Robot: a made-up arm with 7 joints.
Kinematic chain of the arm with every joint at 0, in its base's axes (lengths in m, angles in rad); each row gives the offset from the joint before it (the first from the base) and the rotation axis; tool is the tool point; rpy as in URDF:
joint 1: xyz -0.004 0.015 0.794 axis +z
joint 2: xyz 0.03 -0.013 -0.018 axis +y
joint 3: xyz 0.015 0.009 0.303 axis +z
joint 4: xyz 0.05 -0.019 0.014 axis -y
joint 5: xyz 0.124 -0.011 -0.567 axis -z
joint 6: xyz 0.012 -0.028 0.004 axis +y
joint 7: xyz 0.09 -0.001 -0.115 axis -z
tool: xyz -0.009 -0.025 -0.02 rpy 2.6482 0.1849 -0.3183
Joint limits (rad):
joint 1: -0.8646..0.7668
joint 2: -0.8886..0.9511
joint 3: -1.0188..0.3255
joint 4: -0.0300..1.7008
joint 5: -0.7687..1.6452
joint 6: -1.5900..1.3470
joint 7: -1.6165..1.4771
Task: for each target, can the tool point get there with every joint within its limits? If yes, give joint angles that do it. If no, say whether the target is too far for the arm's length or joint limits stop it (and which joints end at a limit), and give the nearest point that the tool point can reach.
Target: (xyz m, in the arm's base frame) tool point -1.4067 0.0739 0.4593
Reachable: no: too far | nearest point -0.4335 -0.1014 0.5325 | short by 0.992 m
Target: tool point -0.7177 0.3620 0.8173
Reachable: no: joint limits stop it (at a limit: joint 1, joint 2, joint 3, joint 4, joint 7) | nearest point -0.3527 0.1131 0.6472 | short by 0.473 m
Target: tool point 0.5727 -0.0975 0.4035
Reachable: yes | joints -0.0275 0.5185 0.0855 0.8442 1.2222 -0.1772 0.3708
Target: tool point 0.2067 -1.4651 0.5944
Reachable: no: too far | nearest point 0.1655 -0.9726 0.6854 | short by 0.503 m
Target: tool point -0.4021 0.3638 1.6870
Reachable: no: joint limits stop it (at a limit: joint 2, joint 3, joint 4, joint 5, joint 7) | nearest point -0.2242 0.2080 1.6431 | short by 0.241 m
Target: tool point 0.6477 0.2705 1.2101
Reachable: yes | joints 0.5842 -0.1069 -0.0725 1.1524 0.0504 -0.9073 -0.7429
